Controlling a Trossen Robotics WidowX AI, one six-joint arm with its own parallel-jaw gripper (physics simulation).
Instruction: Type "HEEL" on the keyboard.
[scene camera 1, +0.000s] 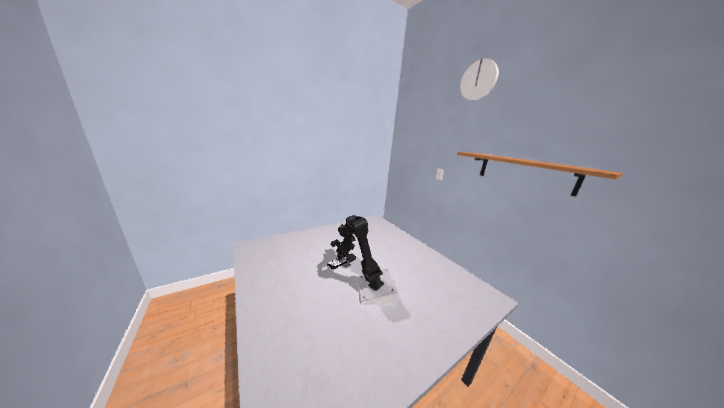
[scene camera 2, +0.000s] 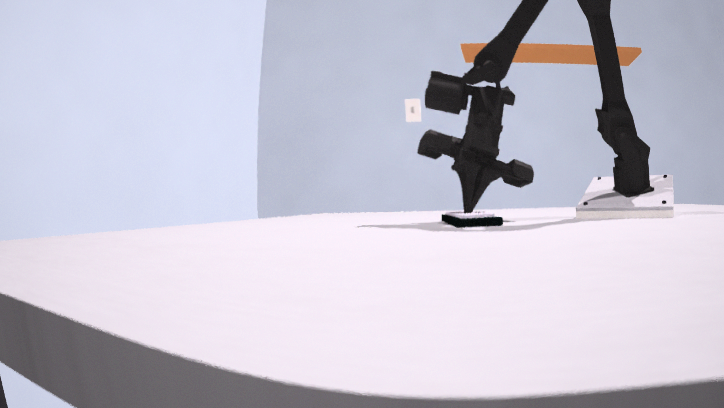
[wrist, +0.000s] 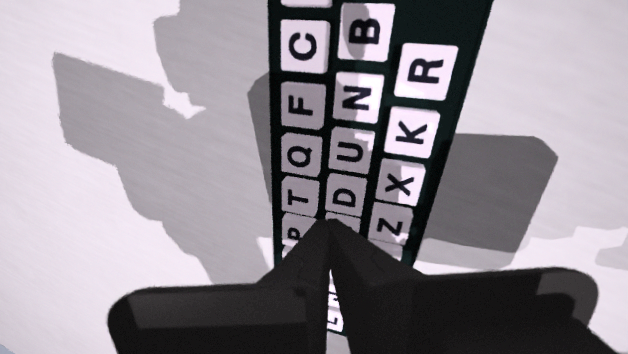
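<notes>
The keyboard is a small dark board with white letter keys, flat on the table. My gripper is shut and empty, pointing down. Its tips are at the key below the D key in the middle row, touching it or very close above. That key is mostly covered and its letter is unreadable. The Z key is to the right, and the key below it is largely hidden by a finger. An L key shows partly between the fingers. No E or H letter is readable in the wrist view.
The arm's white base plate is on the table, to the right of the keyboard in both scene views. A wooden shelf and a round clock are on the wall.
</notes>
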